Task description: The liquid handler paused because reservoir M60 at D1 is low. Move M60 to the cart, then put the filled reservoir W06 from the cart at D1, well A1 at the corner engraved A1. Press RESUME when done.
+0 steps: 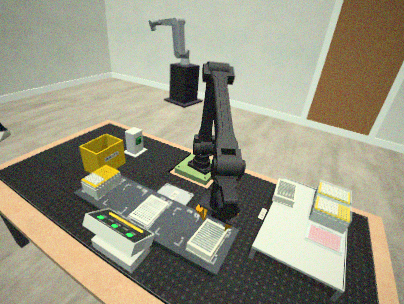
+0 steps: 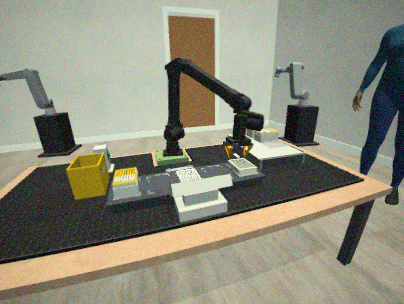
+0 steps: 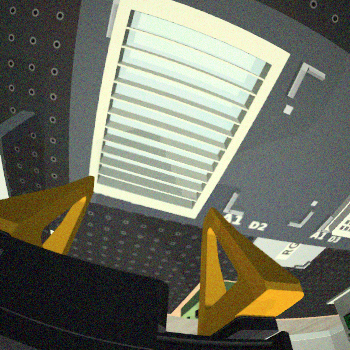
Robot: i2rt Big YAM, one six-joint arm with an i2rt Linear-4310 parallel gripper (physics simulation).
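Where they show: gripper, fingertip midpoint: [image 1: 214,224] [image 2: 236,158] [image 3: 151,199]; arm's base, origin of the base link: [image 1: 200,166] [image 2: 173,153].
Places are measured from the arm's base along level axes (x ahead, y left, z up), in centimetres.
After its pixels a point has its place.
The reservoir in the end slot of the deck, at D1 [image 1: 208,239] {y 31.8, x 37.1, z 6.2 cm} [image 2: 243,167] {y 30.6, x 40.1, z 6.4 cm} [image 3: 165,131] {y 31.1, x 35.8, z 5.6 cm}, is a cream ribbed tray with pale liquid showing between its ribs. My gripper [image 1: 215,218] {y 30.2, x 31.7, z 7.2 cm} [image 2: 239,154] {y 30.2, x 31.7, z 7.2 cm} [image 3: 151,199] {y 30.2, x 31.7, z 7.2 cm} is open and empty, with its orange fingertips above the reservoir's arm-side end. The deck [image 1: 178,220] {y 17.6, x 35.8, z 3.2 cm} [image 2: 150,186] {y -8.8, x 43.7, z 3.2 cm} [image 3: 260,165] {y 22.5, x 35.6, z 3.2 cm} is dark grey. Another ribbed reservoir [image 1: 286,191] {y 43.0, x -2.8, z 7.2 cm} stands at the back left corner of the white cart [image 1: 295,240] {y 54.2, x 16.7, z 4.4 cm} [image 2: 285,151] {y 62.4, x 20.8, z 4.4 cm}; its label is unreadable. The control panel [image 1: 117,226] {y 10.3, x 55.1, z 11.0 cm} [image 2: 201,186] {y 9.6, x 59.1, z 10.4 cm} has green buttons, whose wording cannot be read.
A yellow bin [image 1: 102,157] {y -29.2, x 36.5, z 8.9 cm} [image 2: 87,176] {y -33.6, x 40.1, z 8.0 cm} stands beyond the deck's far end, near a tip rack [image 1: 101,183] {y -13.0, x 46.7, z 9.1 cm} [image 2: 125,181] {y -16.3, x 49.4, z 9.3 cm} on the deck. A white plate [image 1: 149,211] {y 7.8, x 40.8, z 4.5 cm} [image 2: 188,174] {y 6.8, x 38.6, z 4.6 cm} sits mid-deck. Tip boxes [image 1: 331,212] {y 60.9, x 2.5, z 11.3 cm} and a pink plate [image 1: 325,237] {y 62.5, x 9.5, z 5.5 cm} stand on the cart's right.
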